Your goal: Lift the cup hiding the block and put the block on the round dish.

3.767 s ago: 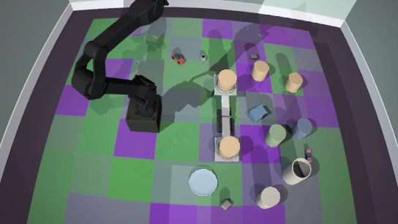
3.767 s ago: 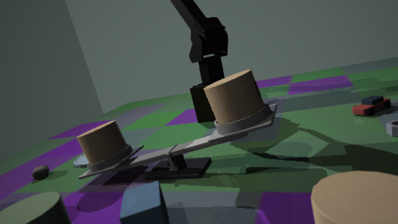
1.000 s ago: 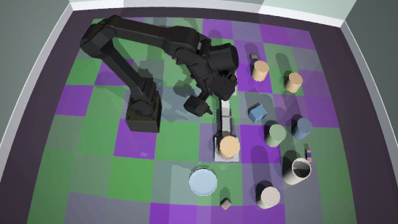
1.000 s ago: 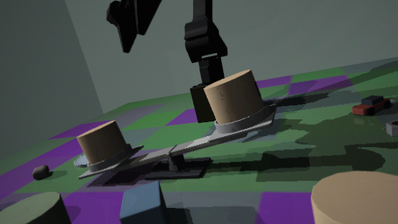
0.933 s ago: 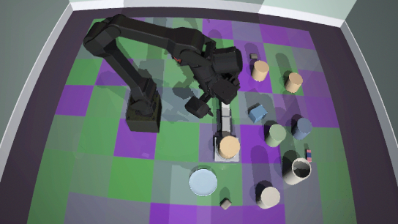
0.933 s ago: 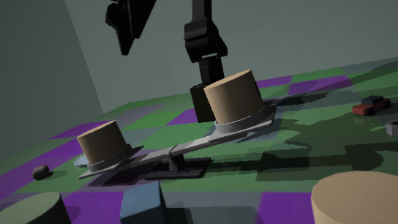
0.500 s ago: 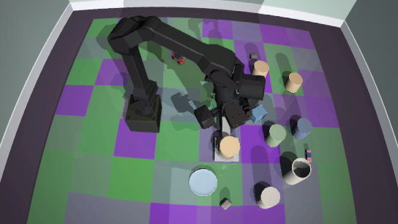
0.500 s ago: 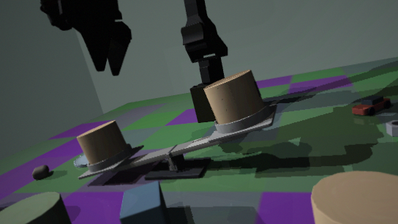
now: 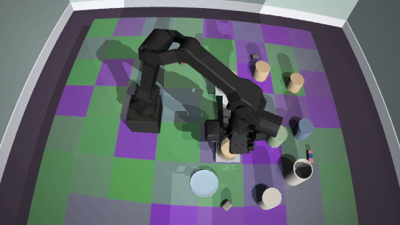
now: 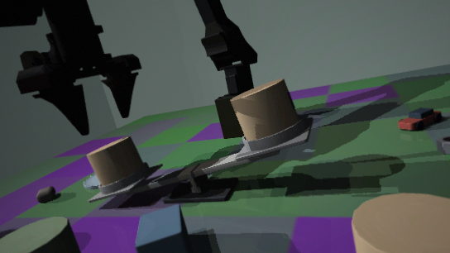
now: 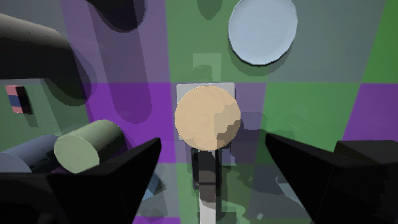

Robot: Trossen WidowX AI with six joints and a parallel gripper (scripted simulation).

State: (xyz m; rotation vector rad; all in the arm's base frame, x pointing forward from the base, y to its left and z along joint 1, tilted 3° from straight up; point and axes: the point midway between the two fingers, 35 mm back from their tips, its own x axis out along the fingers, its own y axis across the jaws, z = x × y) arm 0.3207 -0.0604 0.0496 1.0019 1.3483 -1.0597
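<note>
Right now my gripper tip is 80 mm above the grey-green block. Round my gripper tip: green cylinder 190 mm ahead, 80 mm to the left, 80 mm below; balance 130 mm to the left, 80 mm below, 20 mm behind; pale blue round dish 130 mm to the right, 120 mm below, 60 mm behind.
</note>
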